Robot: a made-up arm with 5 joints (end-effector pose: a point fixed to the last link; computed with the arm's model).
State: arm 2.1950 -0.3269 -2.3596 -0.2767 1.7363
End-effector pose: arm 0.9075 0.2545 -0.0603 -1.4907 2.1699 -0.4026
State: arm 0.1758 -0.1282 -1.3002 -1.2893 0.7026
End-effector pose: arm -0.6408 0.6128 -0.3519 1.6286 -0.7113 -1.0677
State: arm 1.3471 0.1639 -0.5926 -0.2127 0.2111
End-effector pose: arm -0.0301 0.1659 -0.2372 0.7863 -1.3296 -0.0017
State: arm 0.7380 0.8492 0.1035 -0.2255 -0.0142
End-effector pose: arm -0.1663 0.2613 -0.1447 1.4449 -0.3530 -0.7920
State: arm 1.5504 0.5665 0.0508 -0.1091 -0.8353
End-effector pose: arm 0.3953 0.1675 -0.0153 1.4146 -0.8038 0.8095
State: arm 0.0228 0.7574 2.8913 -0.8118 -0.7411
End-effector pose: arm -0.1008 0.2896 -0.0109 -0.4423 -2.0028 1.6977
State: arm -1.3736 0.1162 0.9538 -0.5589 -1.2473
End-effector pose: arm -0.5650 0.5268 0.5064 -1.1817 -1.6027 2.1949
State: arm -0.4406 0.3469 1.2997 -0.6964 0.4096
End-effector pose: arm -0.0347 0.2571 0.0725 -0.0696 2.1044 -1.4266
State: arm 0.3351 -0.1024 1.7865 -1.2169 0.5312
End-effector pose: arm 0.1601 0.5479 0.0964 -0.6898 1.3085 -1.5623
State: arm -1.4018 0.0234 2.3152 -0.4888 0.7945
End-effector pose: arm -0.5572 0.6160 -0.1051 0.9396 -2.1207 -0.7144
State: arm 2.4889 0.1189 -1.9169 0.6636 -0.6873
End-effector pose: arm 0.1019 0.1229 0.1597 -1.3911 -2.4274 0.8200
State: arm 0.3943 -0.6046 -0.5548 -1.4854 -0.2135
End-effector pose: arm -0.4564 0.3865 -0.4575 1.8305 -0.3498 -0.3468
